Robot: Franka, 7 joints.
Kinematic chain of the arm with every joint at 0, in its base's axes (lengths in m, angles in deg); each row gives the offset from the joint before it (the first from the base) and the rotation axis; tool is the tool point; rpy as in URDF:
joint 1: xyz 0 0 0.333 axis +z
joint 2: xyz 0 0 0 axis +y
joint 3: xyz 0 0 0.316 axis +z
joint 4: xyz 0.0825 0 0 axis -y
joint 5: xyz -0.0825 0 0.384 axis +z
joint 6: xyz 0 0 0 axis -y
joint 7: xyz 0.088 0 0 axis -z
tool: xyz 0 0 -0.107 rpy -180 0 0
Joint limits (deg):
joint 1: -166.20..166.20
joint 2: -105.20..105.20
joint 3: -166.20..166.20
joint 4: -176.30..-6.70
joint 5: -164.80..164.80
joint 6: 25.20..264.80
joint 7: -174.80..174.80
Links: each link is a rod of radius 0.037 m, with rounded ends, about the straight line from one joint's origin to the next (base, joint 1, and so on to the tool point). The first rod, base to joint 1, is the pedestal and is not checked.
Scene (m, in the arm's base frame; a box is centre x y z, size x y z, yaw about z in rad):
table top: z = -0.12
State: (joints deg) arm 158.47 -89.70 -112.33 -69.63 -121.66 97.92 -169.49
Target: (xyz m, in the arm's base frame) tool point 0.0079 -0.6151 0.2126
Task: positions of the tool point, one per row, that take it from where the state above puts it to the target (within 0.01 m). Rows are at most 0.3 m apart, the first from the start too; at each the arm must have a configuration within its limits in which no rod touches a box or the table.
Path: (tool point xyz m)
1: 0.7146 -0.0411 0.0715
2: 0.6357 -0.2619 0.0777
3: 0.4798 -0.4561 0.1024
4: 0.2592 -0.5843 0.1483
5: 0.0079 -0.6151 0.2126

